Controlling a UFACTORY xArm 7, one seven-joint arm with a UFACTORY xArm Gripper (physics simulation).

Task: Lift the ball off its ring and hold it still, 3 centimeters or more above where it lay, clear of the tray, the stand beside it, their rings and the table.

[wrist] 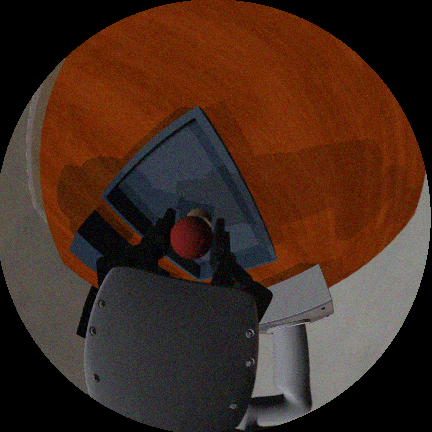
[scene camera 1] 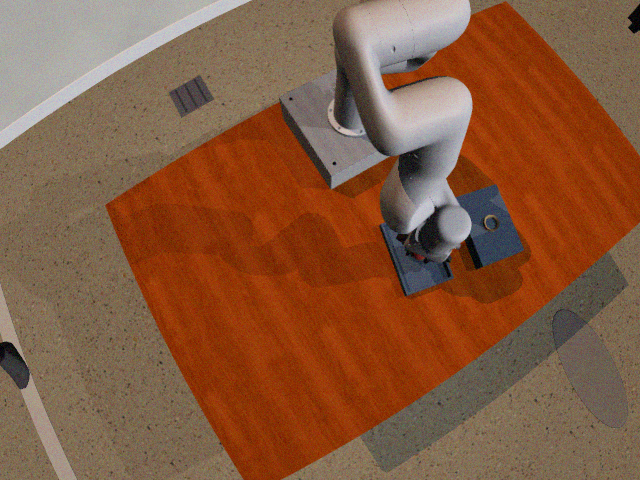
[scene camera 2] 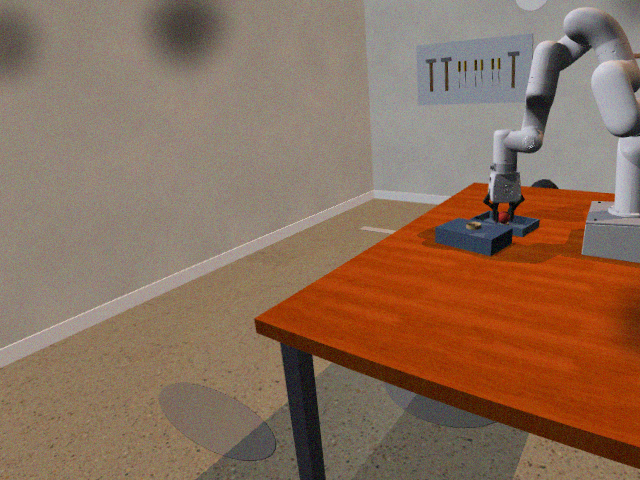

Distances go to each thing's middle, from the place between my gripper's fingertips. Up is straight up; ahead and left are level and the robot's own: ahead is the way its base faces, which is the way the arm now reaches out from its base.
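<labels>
Blue tray [scene camera 1: 414,276]: 10 mm behind my hand. Blue stand [scene camera 1: 493,237], from my hand: 210 mm to the left, 10 mm ahead, 10 mm above. Nearest to my hand of the things named here, going by their middles: the blue tray.
</labels>
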